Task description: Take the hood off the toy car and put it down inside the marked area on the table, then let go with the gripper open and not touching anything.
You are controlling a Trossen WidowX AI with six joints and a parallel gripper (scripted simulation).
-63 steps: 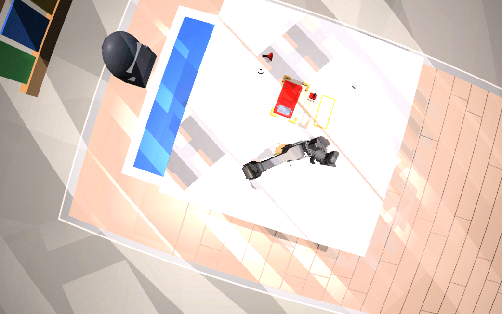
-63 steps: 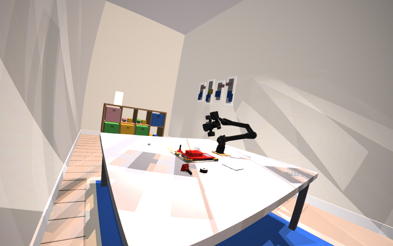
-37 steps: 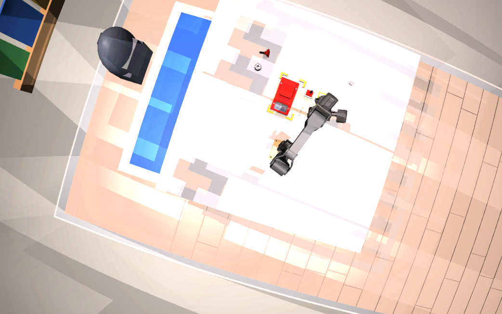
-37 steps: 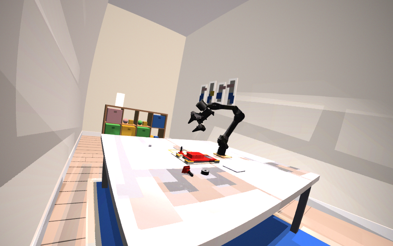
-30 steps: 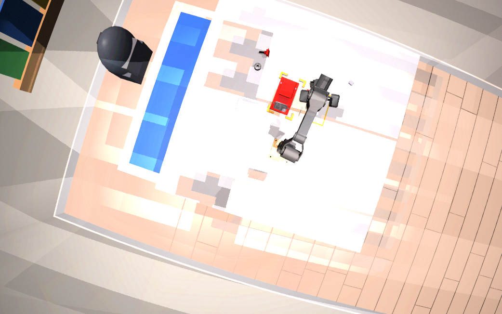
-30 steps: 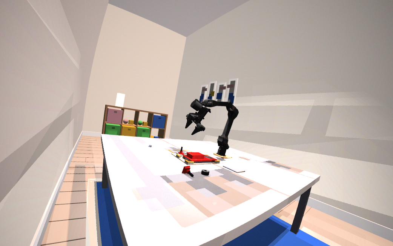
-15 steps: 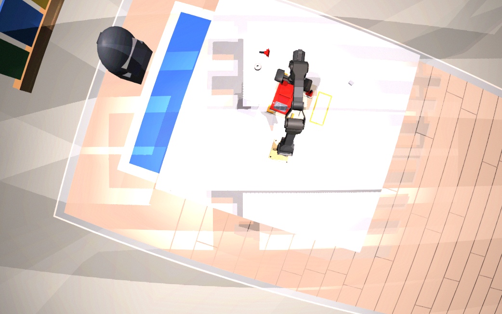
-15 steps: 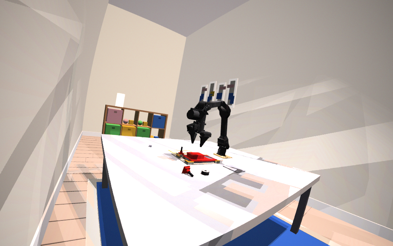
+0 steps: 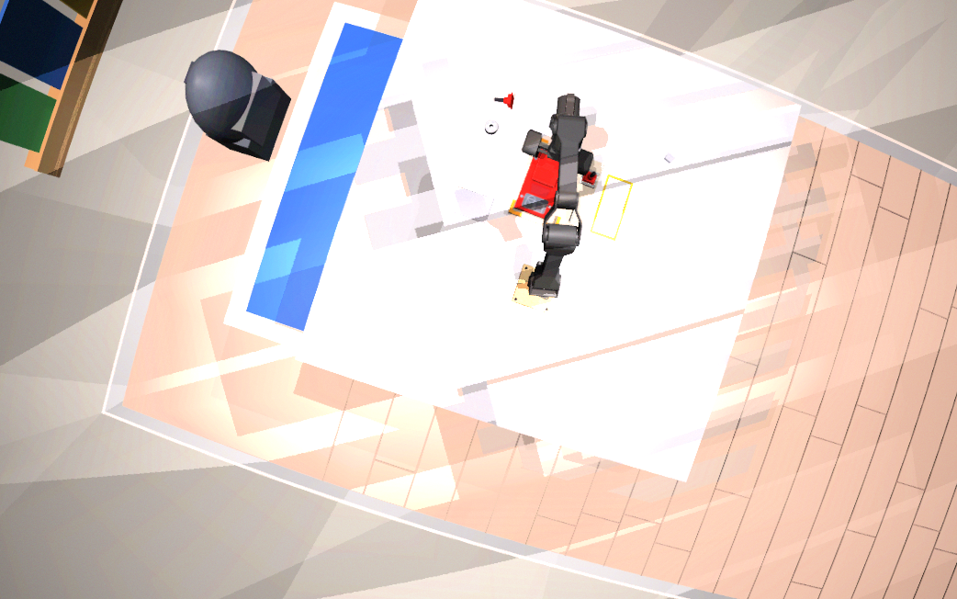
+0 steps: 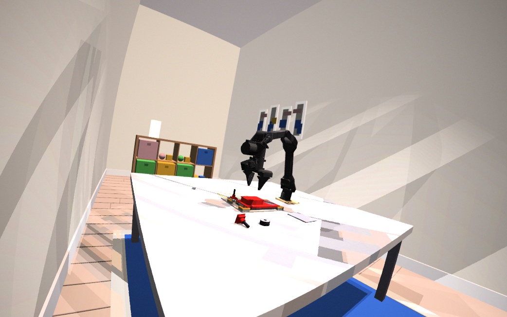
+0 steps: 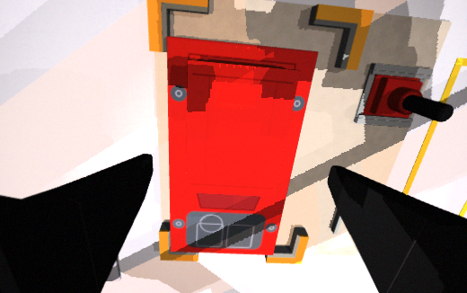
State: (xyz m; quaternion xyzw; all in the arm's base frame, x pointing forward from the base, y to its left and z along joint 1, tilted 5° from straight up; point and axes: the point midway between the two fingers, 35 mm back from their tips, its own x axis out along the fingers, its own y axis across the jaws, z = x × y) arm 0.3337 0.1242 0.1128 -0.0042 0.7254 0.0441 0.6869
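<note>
Now: gripper tip 6 cm above the red hood.
</note>
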